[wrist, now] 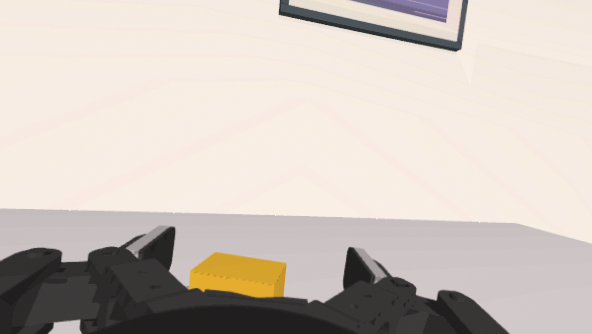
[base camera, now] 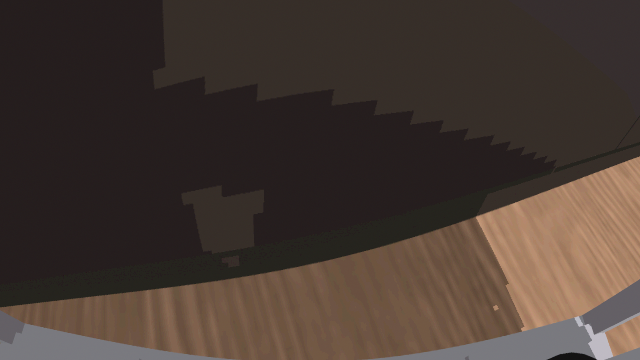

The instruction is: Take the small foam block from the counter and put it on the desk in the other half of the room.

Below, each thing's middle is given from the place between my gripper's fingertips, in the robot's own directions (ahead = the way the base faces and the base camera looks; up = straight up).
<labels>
Right now the yellow foam block (wrist: 255, 277) is 19 cm ahead of my hand, 10 cm below it and 3 cm to the left of it.
</labels>
